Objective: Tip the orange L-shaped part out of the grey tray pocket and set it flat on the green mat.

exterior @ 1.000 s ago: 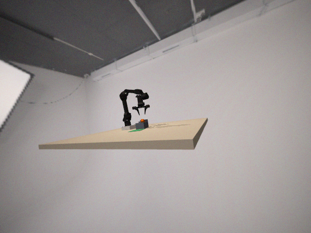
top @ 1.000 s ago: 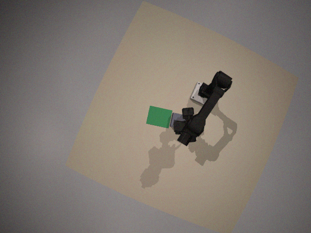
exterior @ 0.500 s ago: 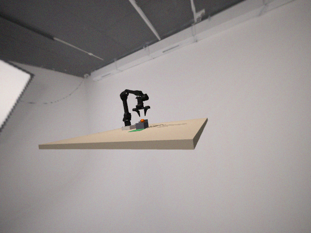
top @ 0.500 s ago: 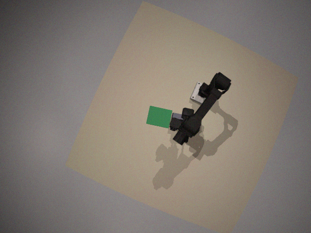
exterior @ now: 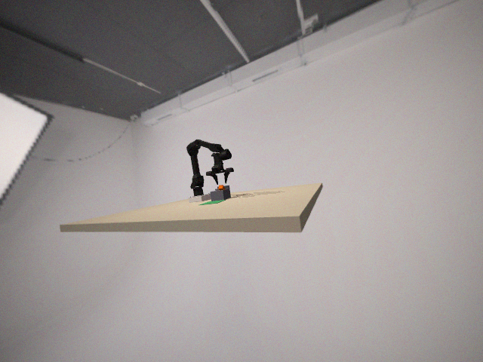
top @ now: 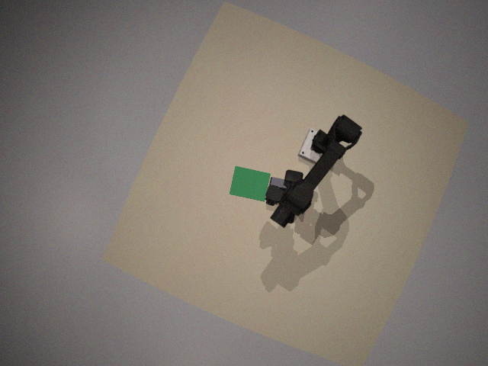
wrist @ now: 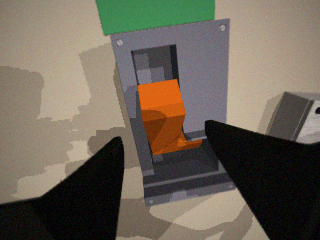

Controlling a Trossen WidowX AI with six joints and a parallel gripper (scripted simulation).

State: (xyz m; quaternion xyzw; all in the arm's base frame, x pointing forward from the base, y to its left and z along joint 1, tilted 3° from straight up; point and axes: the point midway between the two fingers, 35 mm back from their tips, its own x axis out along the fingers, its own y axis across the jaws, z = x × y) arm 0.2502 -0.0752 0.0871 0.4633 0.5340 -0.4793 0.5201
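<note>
Now: the orange L-shaped part 60 mm below my gripper tip, 30 mm to the left of it and 20 mm behind it. The rest, counted from my gripper tip: green mat 150 mm to the right, 120 mm below.
</note>
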